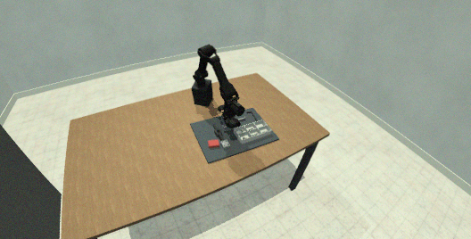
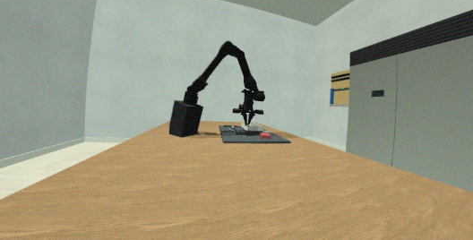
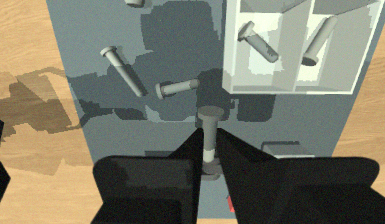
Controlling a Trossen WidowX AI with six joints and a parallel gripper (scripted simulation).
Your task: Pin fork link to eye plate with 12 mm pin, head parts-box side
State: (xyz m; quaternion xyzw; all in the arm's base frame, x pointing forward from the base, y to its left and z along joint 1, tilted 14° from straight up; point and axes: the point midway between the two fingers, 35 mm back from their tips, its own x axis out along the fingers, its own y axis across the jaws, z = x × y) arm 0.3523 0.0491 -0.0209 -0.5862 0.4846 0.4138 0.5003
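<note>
The eye plate lies 2 cm ahead of my hand, 6 cm to the right of it and 7 cm below it. Round my hand: red block: 7 cm ahead, 12 cm to the right, 7 cm below; mat: 1 cm ahead, 4 cm to the left, 9 cm below; parts box: 7 cm ahead, 14 cm to the left, 7 cm below.
</note>
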